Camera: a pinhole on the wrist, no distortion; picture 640 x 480 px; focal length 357.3 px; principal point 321.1 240.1 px. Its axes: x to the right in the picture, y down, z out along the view. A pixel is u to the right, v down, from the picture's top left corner.
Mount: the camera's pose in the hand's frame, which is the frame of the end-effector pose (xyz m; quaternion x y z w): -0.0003 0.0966 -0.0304 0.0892 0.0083 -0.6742 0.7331
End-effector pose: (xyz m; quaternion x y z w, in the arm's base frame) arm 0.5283 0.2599 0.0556 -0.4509 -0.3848 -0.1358 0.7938
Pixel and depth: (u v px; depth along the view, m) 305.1 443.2 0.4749
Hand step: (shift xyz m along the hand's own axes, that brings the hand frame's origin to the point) 0.2137 0.0704 0.4720
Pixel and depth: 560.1 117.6 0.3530
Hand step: -0.1368 -0.1957 0.2712
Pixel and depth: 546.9 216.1 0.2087
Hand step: -0.0248 -0.0643 0.1558
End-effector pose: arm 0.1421 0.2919 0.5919 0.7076 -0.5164 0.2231 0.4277
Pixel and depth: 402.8 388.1 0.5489
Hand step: 0.1768 -0.0882 0.5203
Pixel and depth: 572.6 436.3 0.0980
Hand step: 0.0486 0.0186 0.0633
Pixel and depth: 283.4 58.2 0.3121
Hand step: -0.1943 0.0729 0.2621
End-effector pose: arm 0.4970 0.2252 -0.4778 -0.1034 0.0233 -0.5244 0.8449
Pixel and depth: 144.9 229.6 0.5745
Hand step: -0.1048 0.2934 0.5704
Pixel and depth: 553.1 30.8 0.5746
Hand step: -0.3618 -0.3785 0.4453
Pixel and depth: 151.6 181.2 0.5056
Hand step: -0.1592 0.2553 0.4889
